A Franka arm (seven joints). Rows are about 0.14 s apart.
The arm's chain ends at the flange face. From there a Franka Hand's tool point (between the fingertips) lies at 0.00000 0.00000 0.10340 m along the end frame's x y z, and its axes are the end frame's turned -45 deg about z.
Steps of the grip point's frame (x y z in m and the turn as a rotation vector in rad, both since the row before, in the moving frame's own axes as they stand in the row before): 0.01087, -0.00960, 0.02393, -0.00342, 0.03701, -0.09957; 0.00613, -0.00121, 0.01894, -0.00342, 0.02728, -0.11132; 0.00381, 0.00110, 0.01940, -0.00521, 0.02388, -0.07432; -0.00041, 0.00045, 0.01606, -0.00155, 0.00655, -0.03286; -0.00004, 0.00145, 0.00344, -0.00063, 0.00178, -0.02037; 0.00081, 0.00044, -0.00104, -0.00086, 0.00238, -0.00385; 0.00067, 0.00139, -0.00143, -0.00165, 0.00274, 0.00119
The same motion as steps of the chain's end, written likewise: -0.00193, -0.01188, 0.02400, 0.02375, 0.02859, -0.09957; 0.00134, -0.00332, 0.01898, 0.01687, 0.02171, -0.11132; 0.00140, -0.00047, 0.01943, 0.01320, 0.02057, -0.07432; -0.00056, 0.00098, 0.01606, 0.00354, 0.00573, -0.03286; 0.00082, 0.00114, 0.00344, 0.00081, 0.00170, -0.02037; 0.00065, -0.00015, -0.00104, 0.00107, 0.00229, -0.00385; 0.00114, 0.00059, -0.00143, 0.00077, 0.00310, 0.00119
